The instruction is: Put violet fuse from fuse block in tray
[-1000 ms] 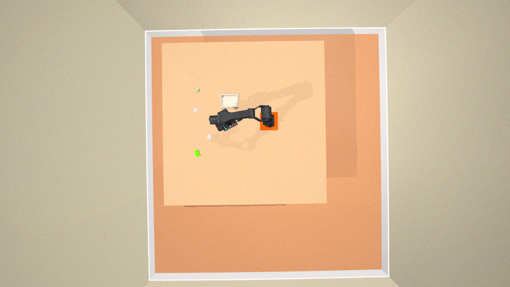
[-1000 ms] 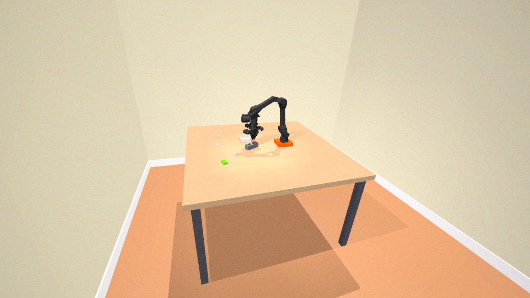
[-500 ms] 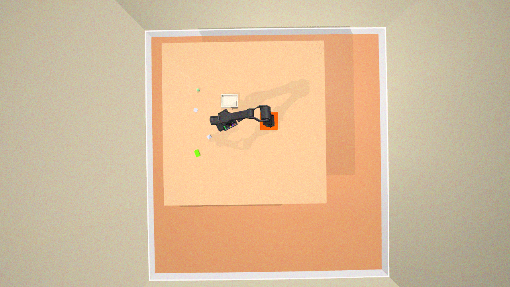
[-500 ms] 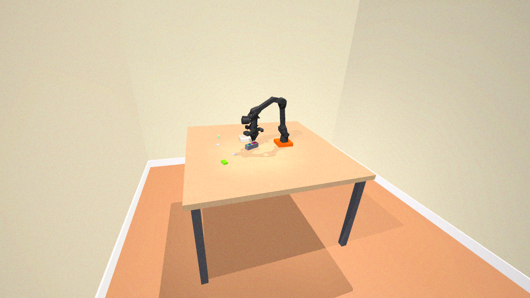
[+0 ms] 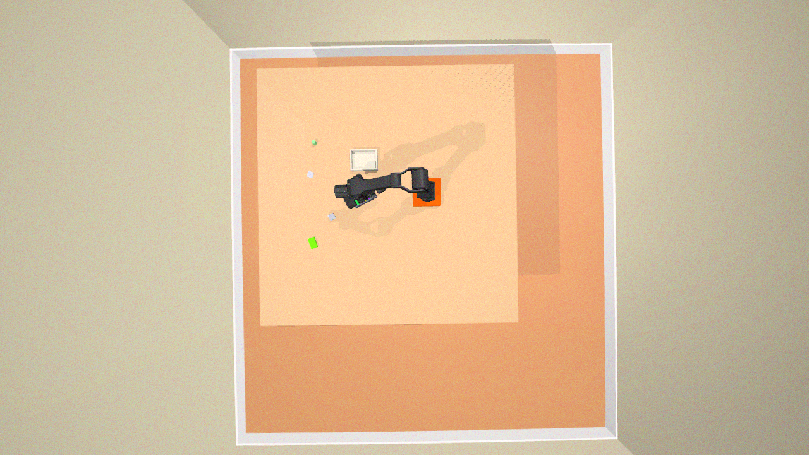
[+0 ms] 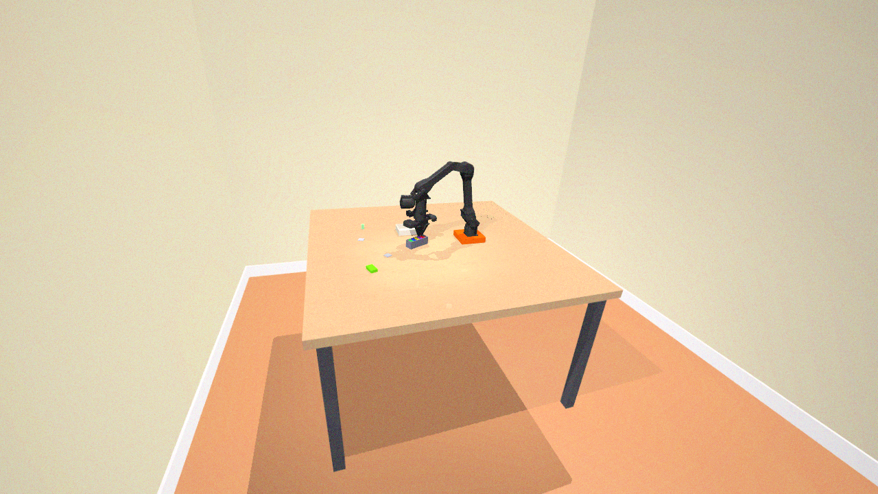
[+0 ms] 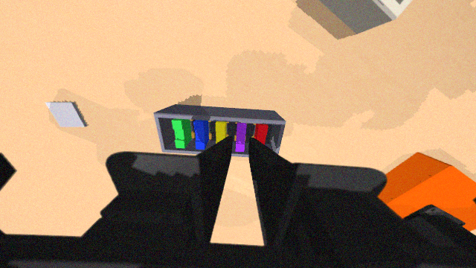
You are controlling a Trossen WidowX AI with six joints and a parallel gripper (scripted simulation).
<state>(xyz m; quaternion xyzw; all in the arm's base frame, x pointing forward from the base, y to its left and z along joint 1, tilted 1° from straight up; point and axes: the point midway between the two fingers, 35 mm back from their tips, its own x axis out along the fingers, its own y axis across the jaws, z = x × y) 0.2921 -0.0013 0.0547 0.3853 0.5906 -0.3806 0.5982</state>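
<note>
Right now the violet fuse is 2 cm below my gripper tip. The rest, counted from my gripper tip: tray: 1 cm ahead, 18 cm to the right, 4 cm below; then red fuse: 2 cm behind, 1 cm to the right, 2 cm below; then yellow fuse: 2 cm ahead, 1 cm to the left, 2 cm below.
</note>
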